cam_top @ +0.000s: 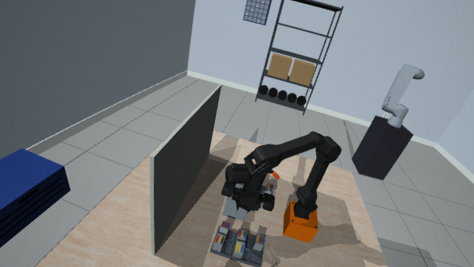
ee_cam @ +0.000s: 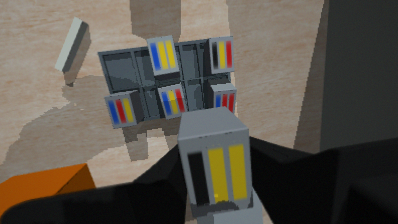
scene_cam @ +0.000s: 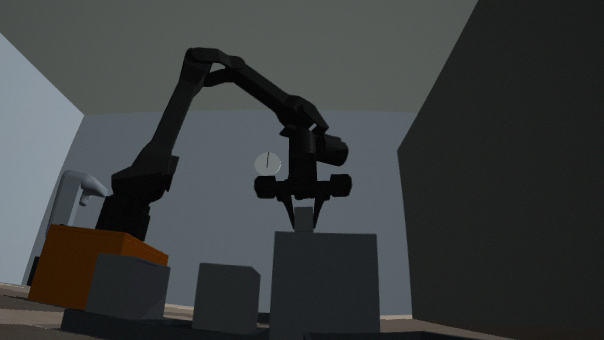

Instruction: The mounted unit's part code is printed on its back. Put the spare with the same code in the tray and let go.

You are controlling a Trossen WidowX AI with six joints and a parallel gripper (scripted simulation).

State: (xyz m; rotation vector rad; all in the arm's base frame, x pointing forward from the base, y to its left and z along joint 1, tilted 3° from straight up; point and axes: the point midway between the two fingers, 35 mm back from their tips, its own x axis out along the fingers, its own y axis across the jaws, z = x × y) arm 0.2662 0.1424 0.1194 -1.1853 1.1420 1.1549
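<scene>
My gripper tip is now 350 mm to the left of the tray, 170 mm above it and 50 mm short of it. The rest, counted from my gripper tip: tan box (200 mm to the left, 150 mm below, 20 mm behind); grey spare block (20 mm above); grey mounted unit (170 mm to the right, 120 mm below, 20 mm ahead).
</scene>
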